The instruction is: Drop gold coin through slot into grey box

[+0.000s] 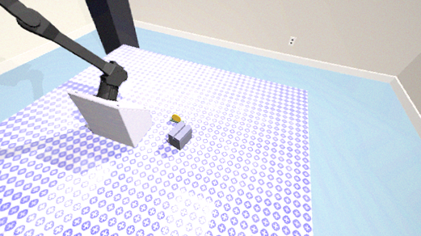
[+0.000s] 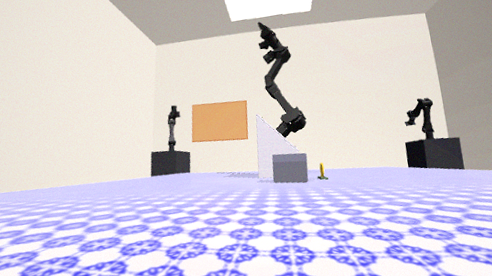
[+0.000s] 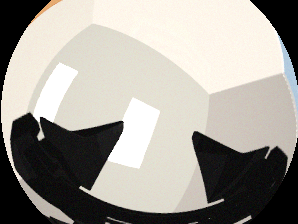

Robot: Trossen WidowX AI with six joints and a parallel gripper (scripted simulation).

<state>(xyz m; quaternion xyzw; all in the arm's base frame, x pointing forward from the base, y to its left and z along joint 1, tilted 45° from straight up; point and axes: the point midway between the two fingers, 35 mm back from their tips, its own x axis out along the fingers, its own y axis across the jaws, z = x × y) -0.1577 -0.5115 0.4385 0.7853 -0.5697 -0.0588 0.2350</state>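
Now: the gold coin 830 mm below my gripper tip, 410 mm ahead of it and 210 mm to the left of it.
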